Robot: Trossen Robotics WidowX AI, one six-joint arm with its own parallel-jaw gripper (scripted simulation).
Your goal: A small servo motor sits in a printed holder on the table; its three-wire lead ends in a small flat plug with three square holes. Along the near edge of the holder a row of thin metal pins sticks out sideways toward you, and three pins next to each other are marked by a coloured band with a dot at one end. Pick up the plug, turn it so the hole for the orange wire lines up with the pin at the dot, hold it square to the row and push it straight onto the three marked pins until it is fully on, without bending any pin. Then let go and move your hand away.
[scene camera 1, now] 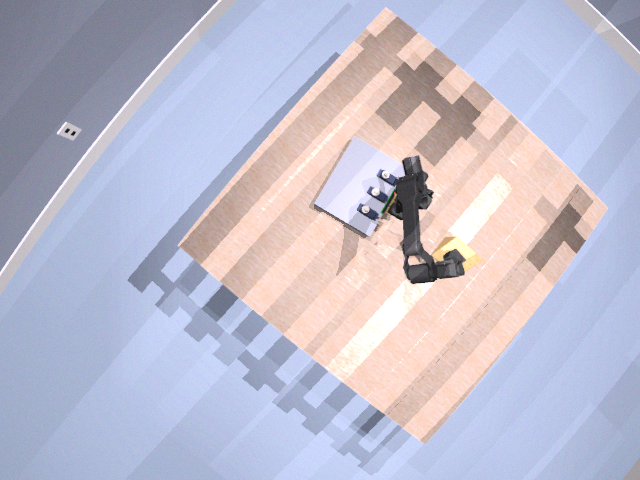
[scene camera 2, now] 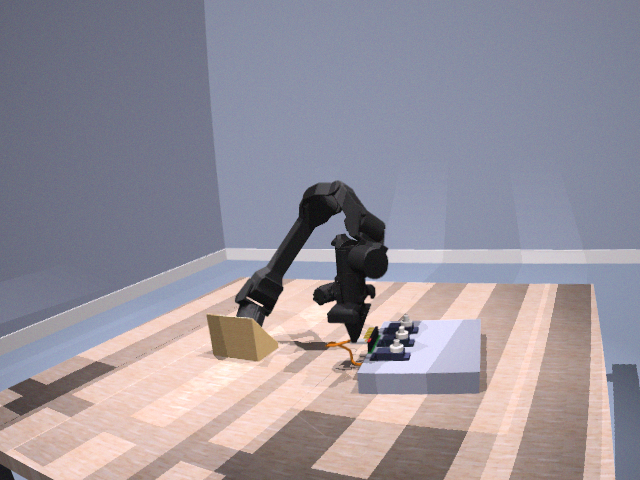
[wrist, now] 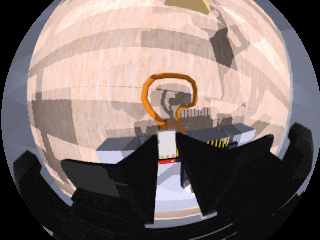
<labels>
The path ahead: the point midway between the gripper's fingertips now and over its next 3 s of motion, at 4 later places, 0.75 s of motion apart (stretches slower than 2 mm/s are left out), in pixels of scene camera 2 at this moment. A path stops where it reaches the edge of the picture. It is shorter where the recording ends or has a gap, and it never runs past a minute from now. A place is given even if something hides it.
My gripper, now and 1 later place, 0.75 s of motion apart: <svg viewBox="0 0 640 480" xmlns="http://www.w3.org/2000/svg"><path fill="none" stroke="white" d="M355 340L356 320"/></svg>
</labels>
